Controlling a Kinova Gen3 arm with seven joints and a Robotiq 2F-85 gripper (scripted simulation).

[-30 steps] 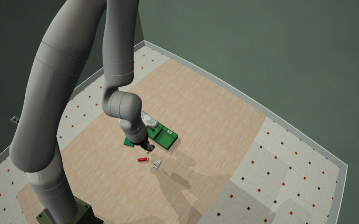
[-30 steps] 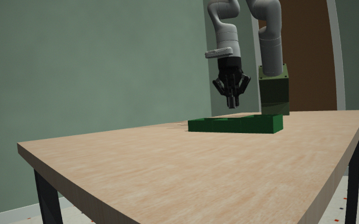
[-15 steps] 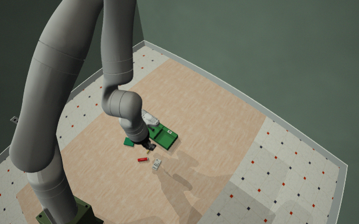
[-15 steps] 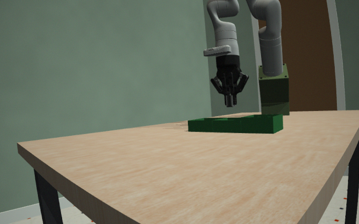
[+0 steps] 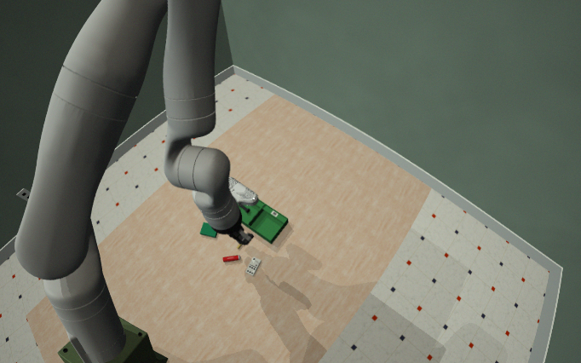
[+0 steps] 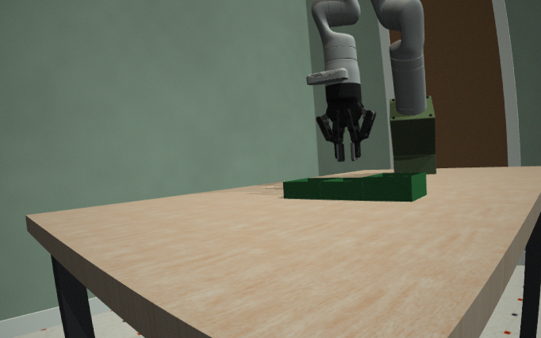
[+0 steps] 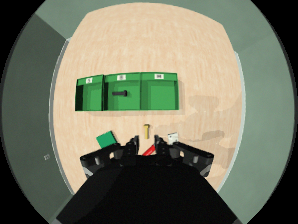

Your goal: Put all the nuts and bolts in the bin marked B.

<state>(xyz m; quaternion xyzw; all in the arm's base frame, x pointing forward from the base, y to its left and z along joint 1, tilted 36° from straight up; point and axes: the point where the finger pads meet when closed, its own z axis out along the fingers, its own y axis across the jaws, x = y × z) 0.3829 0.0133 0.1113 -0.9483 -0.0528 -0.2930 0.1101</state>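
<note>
The brass bolt is 70 mm below my hand and 10 mm ahead of it. The rest, counted from my hand: green bin 80 mm ahead, 70 mm to the left, 60 mm below; white domino 80 mm below, 70 mm to the right, 20 mm behind; red cylinder 70 mm below, 50 mm behind, 20 mm to the right.
</note>
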